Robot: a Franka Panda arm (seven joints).
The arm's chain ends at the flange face. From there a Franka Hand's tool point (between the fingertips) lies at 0.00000 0.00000 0.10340 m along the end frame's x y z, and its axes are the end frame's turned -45 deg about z.
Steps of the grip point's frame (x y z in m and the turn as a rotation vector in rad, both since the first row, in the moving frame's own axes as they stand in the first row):
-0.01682, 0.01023, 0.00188, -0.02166, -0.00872, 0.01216
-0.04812, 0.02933, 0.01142, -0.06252, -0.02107, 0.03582
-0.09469, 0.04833, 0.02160, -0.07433, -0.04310, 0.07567
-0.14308, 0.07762, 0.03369, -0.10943, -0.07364, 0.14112
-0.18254, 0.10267, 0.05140, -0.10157, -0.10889, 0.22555
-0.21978, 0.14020, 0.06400, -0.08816, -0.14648, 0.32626
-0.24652, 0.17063, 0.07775, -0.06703, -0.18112, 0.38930
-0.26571, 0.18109, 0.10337, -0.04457, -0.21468, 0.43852
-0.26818, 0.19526, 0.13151, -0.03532, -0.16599, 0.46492
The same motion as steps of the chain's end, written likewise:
-0.00559, 0.01690, 0.00191, -0.02148, 0.00915, 0.01216
-0.01620, 0.04861, 0.01164, -0.05911, 0.02931, 0.03582
-0.03474, 0.09248, 0.02198, -0.08304, 0.02208, 0.07567
-0.04795, 0.14257, 0.03459, -0.12945, 0.02531, 0.14112
-0.05422, 0.18653, 0.05254, -0.14882, -0.00518, 0.22555
-0.04934, 0.23846, 0.06549, -0.16592, -0.04124, 0.32626
-0.04210, 0.27899, 0.07965, -0.17547, -0.08067, 0.38930
-0.04382, 0.30040, 0.10581, -0.18332, -0.12029, 0.43852
-0.03904, 0.31575, 0.13297, -0.14235, -0.09240, 0.46492

